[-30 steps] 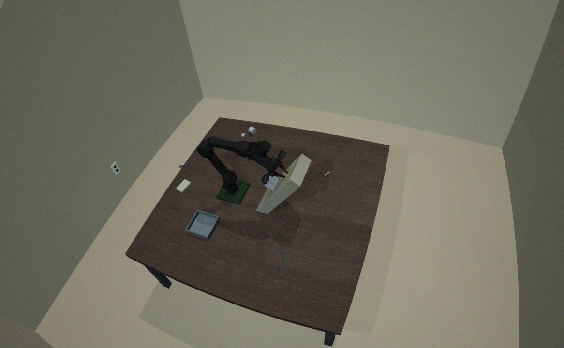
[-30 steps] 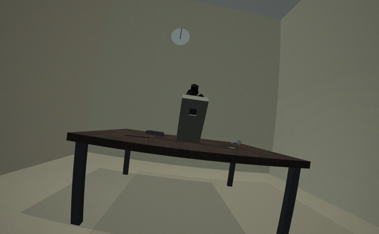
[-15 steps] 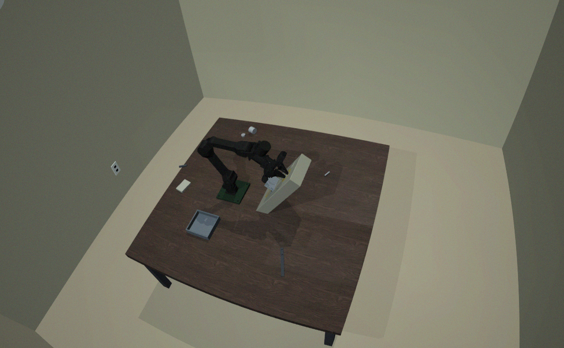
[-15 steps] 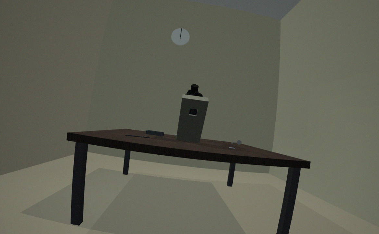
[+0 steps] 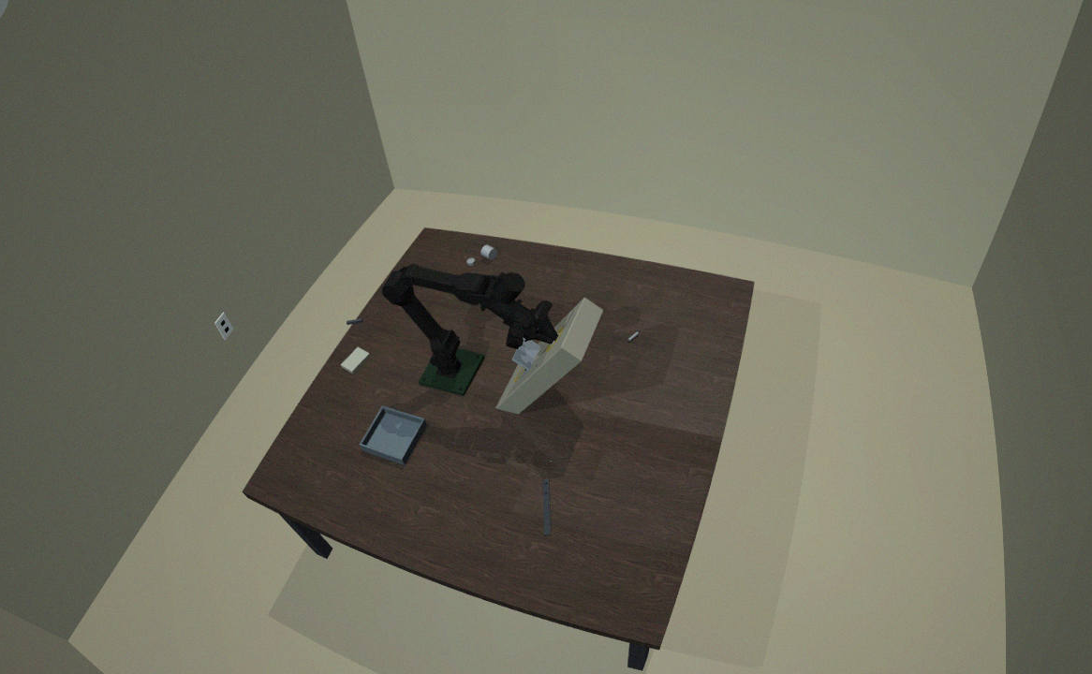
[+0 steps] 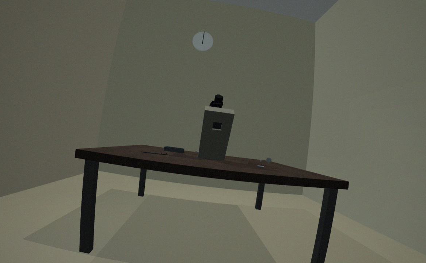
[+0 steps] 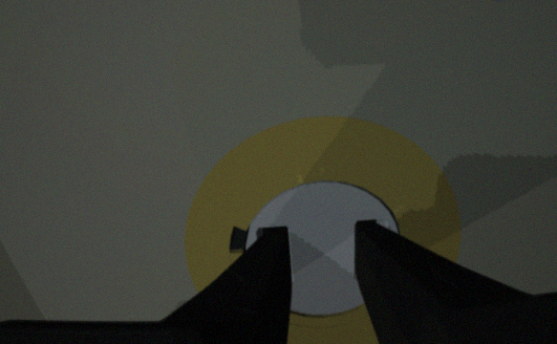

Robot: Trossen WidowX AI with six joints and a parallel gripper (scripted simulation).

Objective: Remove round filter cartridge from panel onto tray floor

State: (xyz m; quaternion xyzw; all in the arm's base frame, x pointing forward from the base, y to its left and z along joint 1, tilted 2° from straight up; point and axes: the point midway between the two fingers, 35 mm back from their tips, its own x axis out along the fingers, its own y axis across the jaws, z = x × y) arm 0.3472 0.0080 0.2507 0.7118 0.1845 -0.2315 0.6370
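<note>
My gripper tip is now 10 mm short of the filter cartridge and 10 mm above it. Round my gripper tip: tray 430 mm behind, 280 mm to the right, 230 mm below; short pin 130 mm ahead, 280 mm to the left, 240 mm below; beige service panel 40 mm behind, 80 mm below.
</note>
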